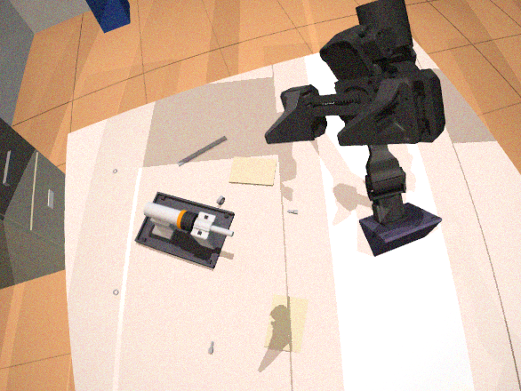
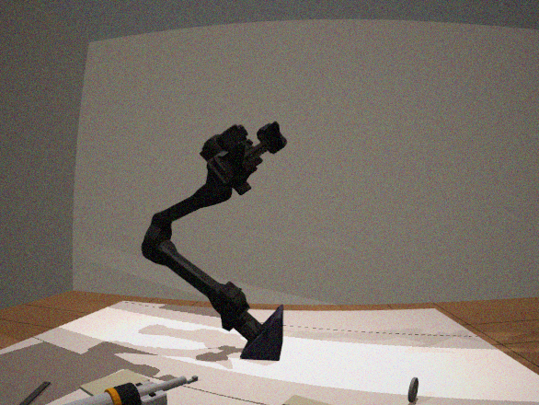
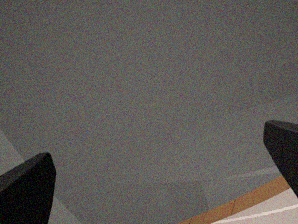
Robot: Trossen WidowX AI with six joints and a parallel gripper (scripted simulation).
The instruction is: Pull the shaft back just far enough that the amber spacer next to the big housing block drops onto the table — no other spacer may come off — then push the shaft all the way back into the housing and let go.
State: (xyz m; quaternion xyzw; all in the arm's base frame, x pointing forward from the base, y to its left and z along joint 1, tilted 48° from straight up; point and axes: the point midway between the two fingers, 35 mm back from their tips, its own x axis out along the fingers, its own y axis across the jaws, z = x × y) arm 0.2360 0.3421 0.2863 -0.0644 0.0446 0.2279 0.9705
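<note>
Right now the grey shaft is 17 cm ahead of my gripper tip, 16 cm to the right of it and 43 cm below it. Also, from my gripper tip: black spacer (19 cm ahead, 17 cm to the right, 44 cm below); thin grey bar (13 cm ahead, 42 cm to the right, 51 cm below); amber spacer (21 cm ahead, 19 cm to the right, 44 cm below).
</note>
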